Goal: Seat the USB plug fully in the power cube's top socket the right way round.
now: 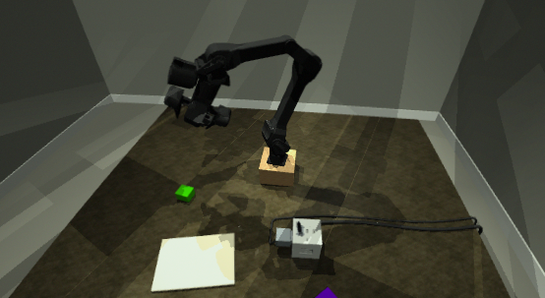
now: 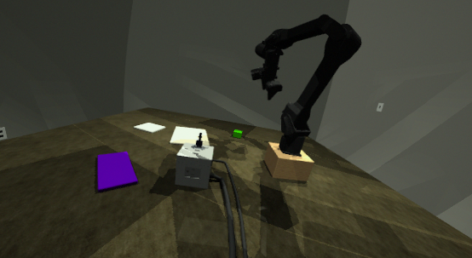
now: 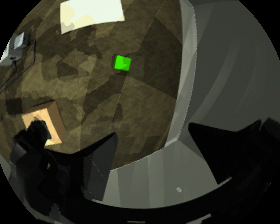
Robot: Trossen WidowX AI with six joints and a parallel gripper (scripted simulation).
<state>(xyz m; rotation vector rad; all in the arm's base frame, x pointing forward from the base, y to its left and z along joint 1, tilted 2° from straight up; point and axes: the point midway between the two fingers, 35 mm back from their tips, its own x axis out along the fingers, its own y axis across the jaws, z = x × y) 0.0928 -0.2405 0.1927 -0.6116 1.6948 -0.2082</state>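
Now: gripper tip 180 mm short of the dark USB plug, 380 mm to the right of it and 150 mm above it. Round my gripper tip: purple flat block 360 mm ahead, 460 mm to the left, 240 mm below; then cream sheet 300 mm ahead, 120 mm to the left, 240 mm below; then small green cube 100 mm ahead, 30 mm to the right, 230 mm below.
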